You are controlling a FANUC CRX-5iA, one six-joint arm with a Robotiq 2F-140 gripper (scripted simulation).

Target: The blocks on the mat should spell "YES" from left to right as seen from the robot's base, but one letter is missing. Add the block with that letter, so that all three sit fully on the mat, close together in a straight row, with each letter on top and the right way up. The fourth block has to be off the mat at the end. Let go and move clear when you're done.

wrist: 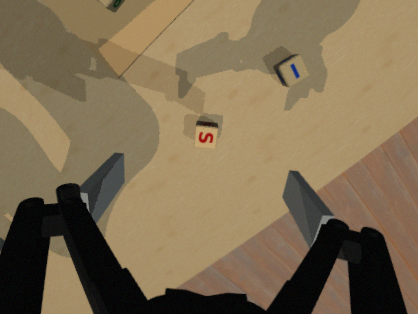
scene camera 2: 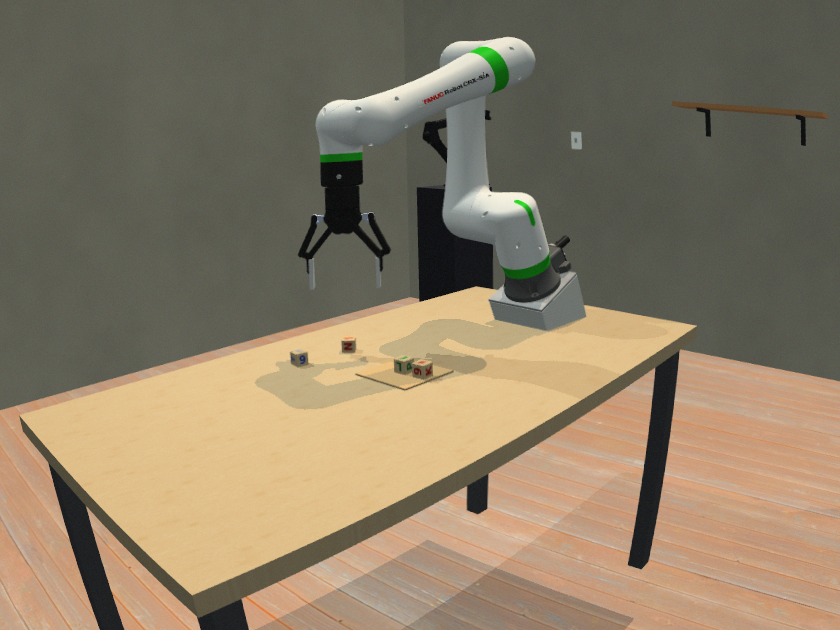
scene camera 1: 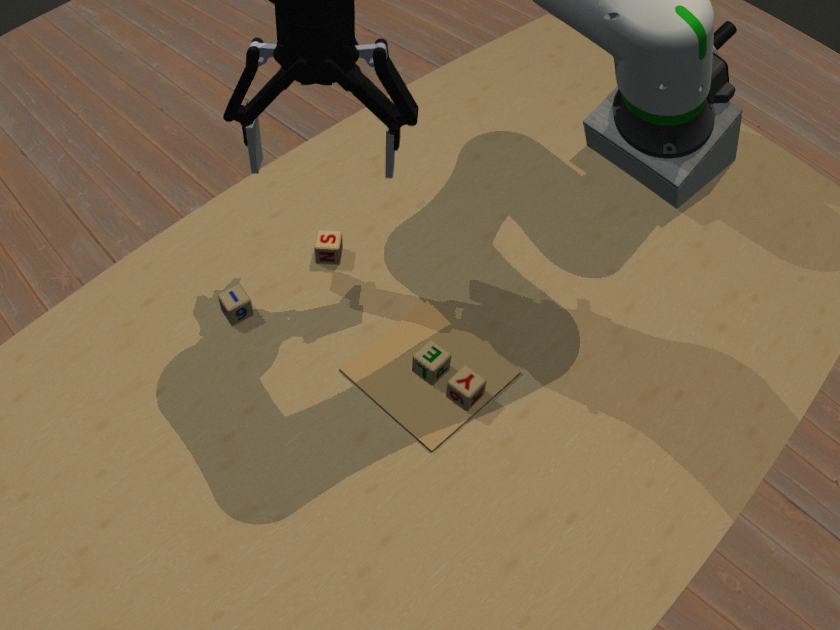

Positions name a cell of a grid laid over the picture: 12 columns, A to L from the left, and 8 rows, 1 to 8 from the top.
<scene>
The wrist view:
gripper: F5
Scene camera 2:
gripper: E4
mat: F5
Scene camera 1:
gripper: E3
mat: F5
</scene>
